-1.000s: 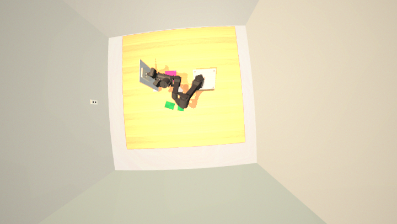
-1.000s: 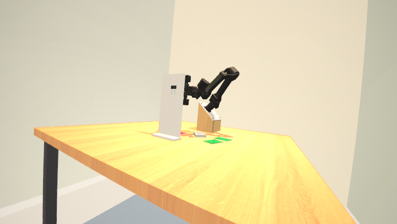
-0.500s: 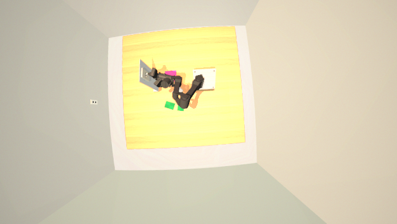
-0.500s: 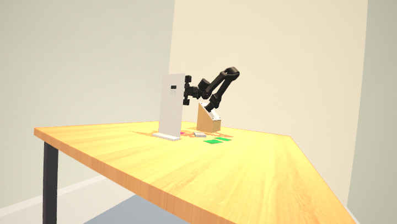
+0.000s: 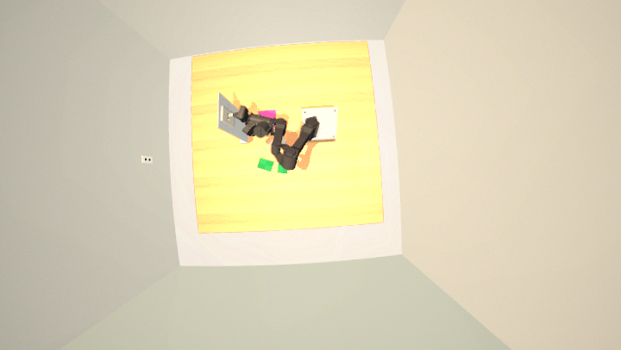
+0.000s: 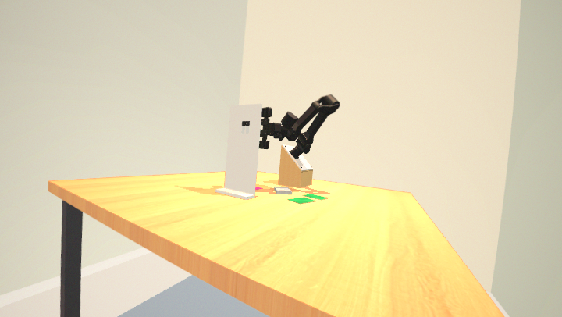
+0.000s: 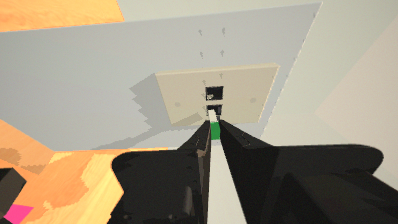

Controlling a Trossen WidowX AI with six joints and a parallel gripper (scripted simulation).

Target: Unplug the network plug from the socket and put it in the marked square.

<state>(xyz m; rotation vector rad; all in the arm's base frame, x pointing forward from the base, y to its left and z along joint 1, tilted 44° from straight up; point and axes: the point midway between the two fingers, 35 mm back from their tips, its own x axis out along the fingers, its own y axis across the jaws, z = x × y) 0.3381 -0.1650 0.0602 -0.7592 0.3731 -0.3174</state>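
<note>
The magenta marked square lies 110 mm behind my gripper tip, 50 mm to the right of it and 290 mm below it. Round my gripper tip: green network plug (right at my gripper tip); then grey panel (40 mm ahead, 120 mm below).
</note>
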